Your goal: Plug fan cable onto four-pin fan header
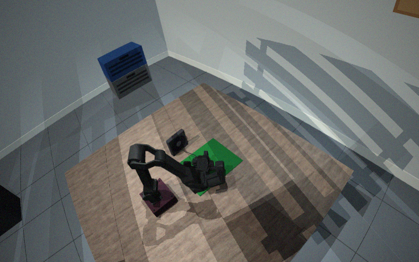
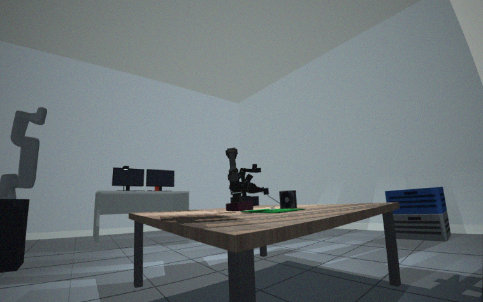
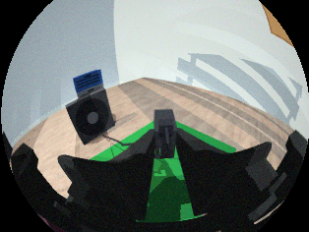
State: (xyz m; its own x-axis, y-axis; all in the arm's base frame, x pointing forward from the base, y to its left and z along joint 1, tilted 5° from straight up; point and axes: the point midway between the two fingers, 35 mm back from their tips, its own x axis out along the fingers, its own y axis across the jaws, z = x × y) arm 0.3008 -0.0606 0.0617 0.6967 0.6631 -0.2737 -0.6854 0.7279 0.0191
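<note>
Now: gripper tip 140 mm above the green board, 30 mm to the right of it and 10 mm short of it. Round my gripper tip: black fan: 230 mm to the left, 70 mm below, 20 mm behind; then black plug: 10 mm below.
</note>
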